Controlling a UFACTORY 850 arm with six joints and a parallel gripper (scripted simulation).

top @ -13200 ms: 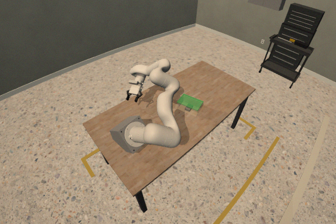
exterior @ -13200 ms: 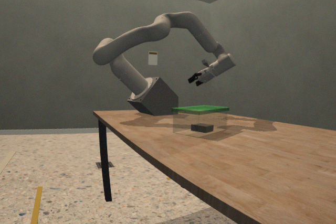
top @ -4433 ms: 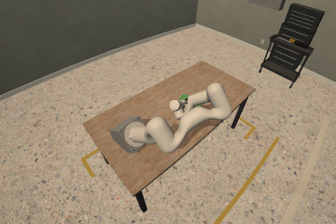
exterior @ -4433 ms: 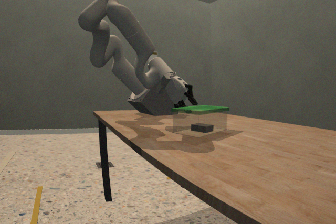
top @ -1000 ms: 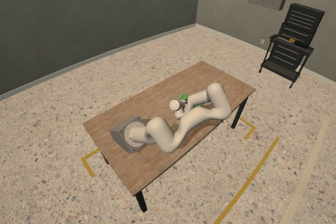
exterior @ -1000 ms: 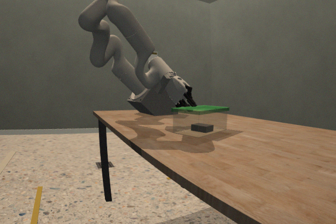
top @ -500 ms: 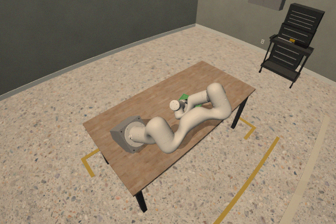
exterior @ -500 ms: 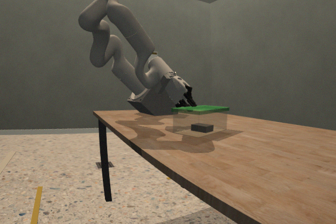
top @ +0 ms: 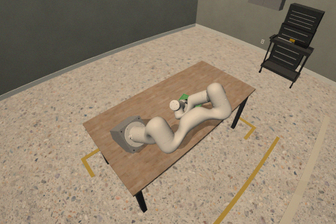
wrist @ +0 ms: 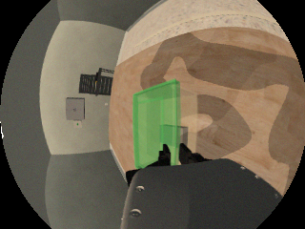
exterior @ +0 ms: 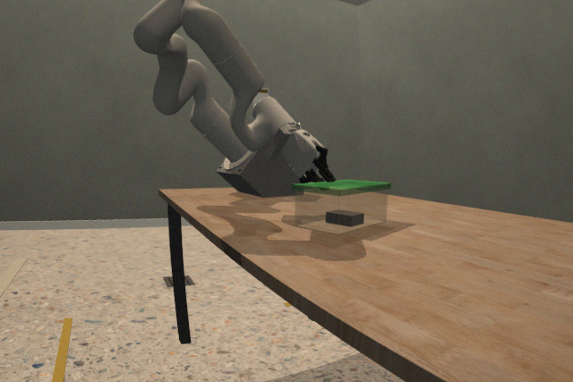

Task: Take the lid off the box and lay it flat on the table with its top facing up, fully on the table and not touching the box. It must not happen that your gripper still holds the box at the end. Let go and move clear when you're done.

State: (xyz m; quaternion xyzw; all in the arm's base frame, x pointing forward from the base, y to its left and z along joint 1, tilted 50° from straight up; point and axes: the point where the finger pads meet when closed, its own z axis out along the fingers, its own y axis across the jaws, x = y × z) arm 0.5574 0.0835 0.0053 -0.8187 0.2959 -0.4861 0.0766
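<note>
Now: the green lid 7 cm ahead of my hand, 2 cm to the left of it and 1 cm below it. Round my hand: box 7 cm ahead, 6 cm below, 2 cm to the left.
</note>
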